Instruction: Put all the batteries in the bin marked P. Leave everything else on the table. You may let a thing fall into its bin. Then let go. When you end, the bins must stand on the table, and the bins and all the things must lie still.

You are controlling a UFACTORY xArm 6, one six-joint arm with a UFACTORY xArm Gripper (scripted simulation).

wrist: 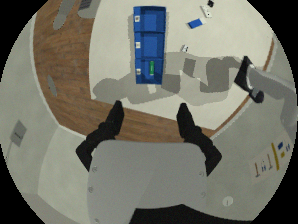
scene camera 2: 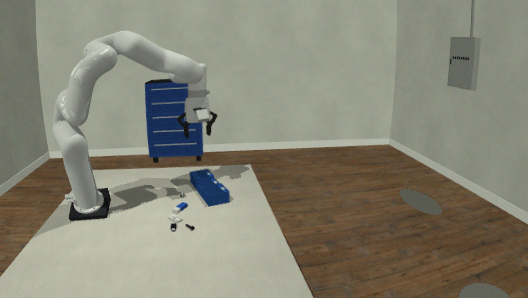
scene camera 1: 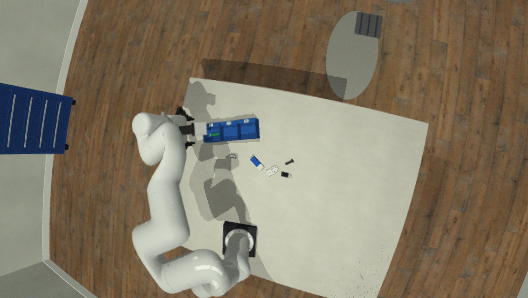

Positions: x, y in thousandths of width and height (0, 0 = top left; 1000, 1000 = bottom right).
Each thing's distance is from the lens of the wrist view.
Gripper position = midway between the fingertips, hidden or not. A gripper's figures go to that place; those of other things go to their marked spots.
my gripper (wrist: 505, 484): 13 cm
blue bin (wrist: 498, 199): 30 cm
